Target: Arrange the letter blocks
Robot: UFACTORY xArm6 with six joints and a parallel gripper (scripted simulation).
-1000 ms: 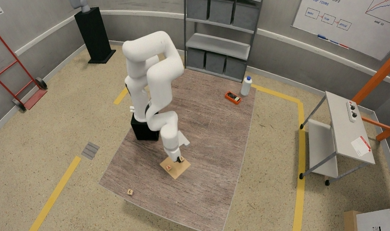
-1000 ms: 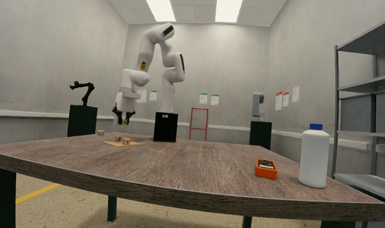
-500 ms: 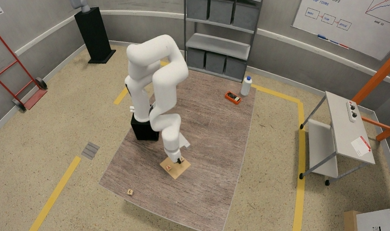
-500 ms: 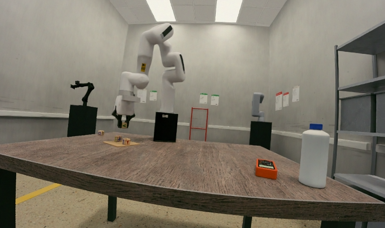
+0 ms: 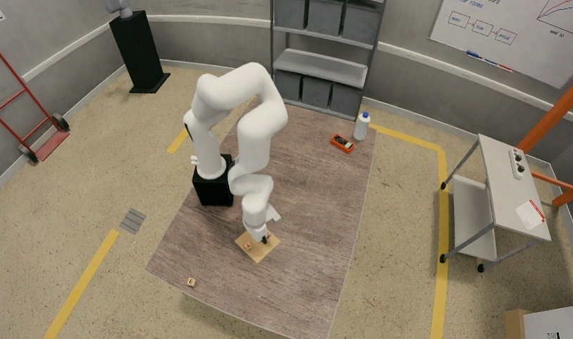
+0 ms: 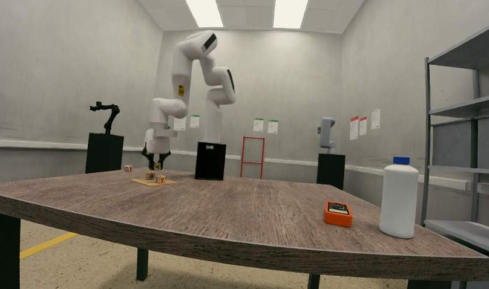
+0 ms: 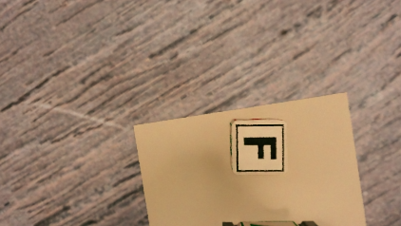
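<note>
Now: the tan mat 70 mm below my hand. Round my hand: white bottle (700 mm to the left, 450 mm ahead, 10 mm above).
</note>
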